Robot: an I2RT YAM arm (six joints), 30 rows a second.
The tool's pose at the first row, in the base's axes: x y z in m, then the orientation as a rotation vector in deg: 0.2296, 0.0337, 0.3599, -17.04, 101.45, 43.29
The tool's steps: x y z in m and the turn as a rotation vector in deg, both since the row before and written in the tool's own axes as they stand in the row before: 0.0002, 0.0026, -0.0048, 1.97, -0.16, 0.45; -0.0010, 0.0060, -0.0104, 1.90, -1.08, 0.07; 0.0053, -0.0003, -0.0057, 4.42, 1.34, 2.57; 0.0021, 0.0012, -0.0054, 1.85, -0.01, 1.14; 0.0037, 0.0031, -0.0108, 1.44, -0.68, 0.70; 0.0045, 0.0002, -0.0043, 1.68, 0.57, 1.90; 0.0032, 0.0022, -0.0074, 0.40, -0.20, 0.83
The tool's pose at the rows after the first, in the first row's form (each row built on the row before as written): 0.2244, 0.0327, 0.3614, -15.26, 102.06, 41.83; 0.2135, 0.0310, 0.3662, -13.49, 101.66, 40.17; 0.2073, 0.0285, 0.3621, -8.74, 104.84, 37.97; 0.2015, 0.0272, 0.3618, -6.48, 105.59, 37.05; 0.1898, 0.0255, 0.3621, -4.66, 105.48, 36.17; 0.1844, 0.0248, 0.3591, -1.98, 106.80, 35.97; 0.1761, 0.0243, 0.3590, -0.88, 106.83, 36.15
